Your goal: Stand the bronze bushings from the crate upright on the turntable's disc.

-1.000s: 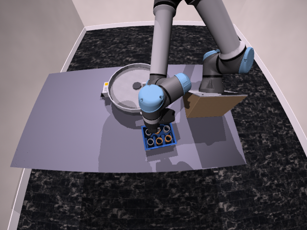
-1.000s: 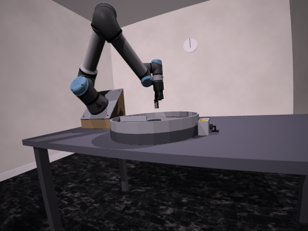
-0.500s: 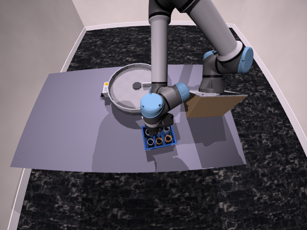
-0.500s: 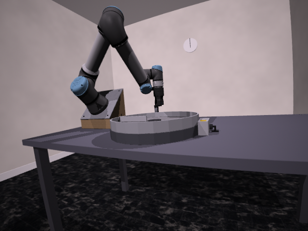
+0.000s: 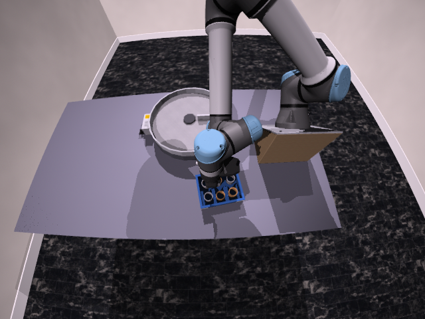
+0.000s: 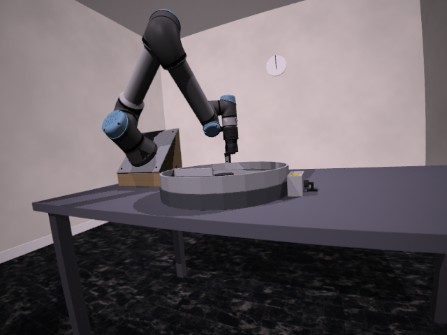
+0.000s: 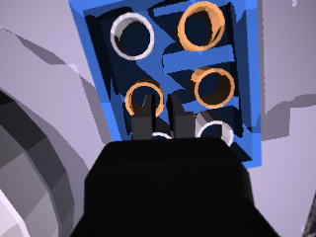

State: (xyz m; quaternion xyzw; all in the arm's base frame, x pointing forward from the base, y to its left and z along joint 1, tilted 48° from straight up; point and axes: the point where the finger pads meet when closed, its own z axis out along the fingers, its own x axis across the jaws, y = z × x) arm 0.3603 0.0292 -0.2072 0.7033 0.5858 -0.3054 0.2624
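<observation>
The blue crate is 10 mm behind my hand, 20 mm to the left of it and 50 mm below it. The rest, counted from my hand: turntable disc: 90 mm ahead, 360 mm to the right, 20 mm below.
</observation>
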